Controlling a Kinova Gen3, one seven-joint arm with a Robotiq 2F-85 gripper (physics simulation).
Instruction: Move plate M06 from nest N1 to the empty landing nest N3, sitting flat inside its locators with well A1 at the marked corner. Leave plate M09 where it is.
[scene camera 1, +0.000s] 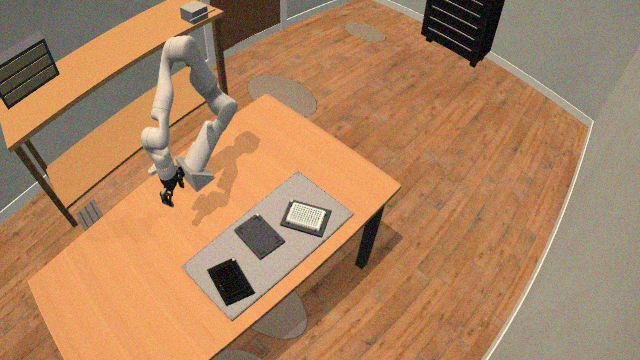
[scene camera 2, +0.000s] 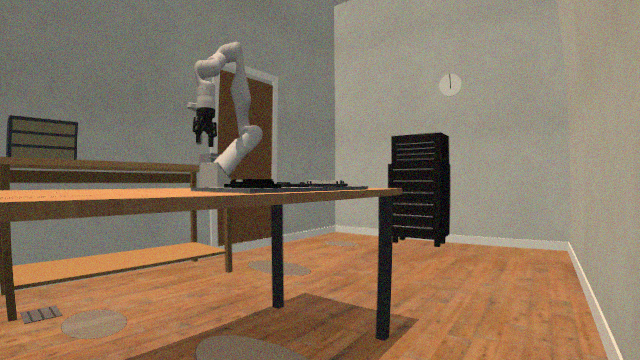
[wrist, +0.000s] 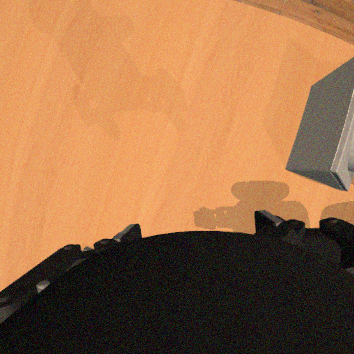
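A white plate with many wells (scene camera 1: 306, 216) (scene camera 2: 322, 182) sits in a dark nest (scene camera 1: 284, 227) at the right end of the grey mat. A black plate (scene camera 1: 230, 281) (scene camera 2: 250, 183) lies in the nest at the left end. The middle nest (scene camera 1: 259, 236) is empty, a dark grey base with a small white mark at one corner. Plate and nest labels are unreadable, so I cannot tell which plate is M06. My gripper (scene camera 1: 174, 194) (scene camera 2: 205, 143) (wrist: 197, 230) is open and empty, high above the wooden table near the arm's base, away from the mat and both plates.
The grey mat (scene camera 1: 197, 264) (scene camera 2: 357, 188) lies along the front edge of the table (scene camera 1: 115, 280). The arm's grey base (scene camera 1: 200, 181) (scene camera 2: 210, 175) (wrist: 320, 130) stands close to the gripper. A wooden shelf bench (scene camera 1: 100, 55) (scene camera 2: 100, 162) is behind the arm.
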